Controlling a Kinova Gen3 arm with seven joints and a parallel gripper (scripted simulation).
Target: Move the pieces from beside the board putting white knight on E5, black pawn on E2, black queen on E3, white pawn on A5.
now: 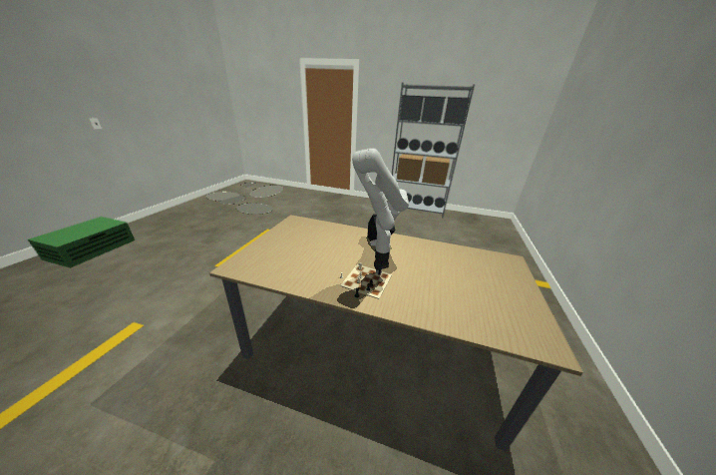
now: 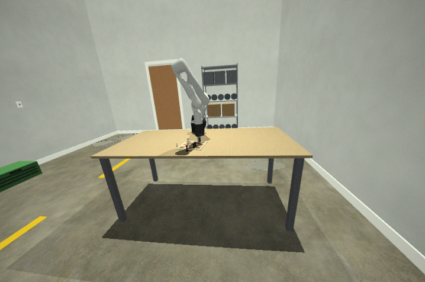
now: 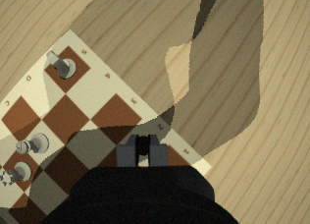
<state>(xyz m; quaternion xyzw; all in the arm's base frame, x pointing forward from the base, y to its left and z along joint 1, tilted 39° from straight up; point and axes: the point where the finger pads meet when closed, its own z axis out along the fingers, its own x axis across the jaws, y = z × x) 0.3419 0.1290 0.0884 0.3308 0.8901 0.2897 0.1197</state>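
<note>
My gripper is now 10 mm above the black pawn. Also, from my hand: chessboard 80 mm ahead, 20 mm to the right, 30 mm below; black queen 220 mm ahead; white pawn 150 mm ahead, 150 mm to the right, 20 mm below.
</note>
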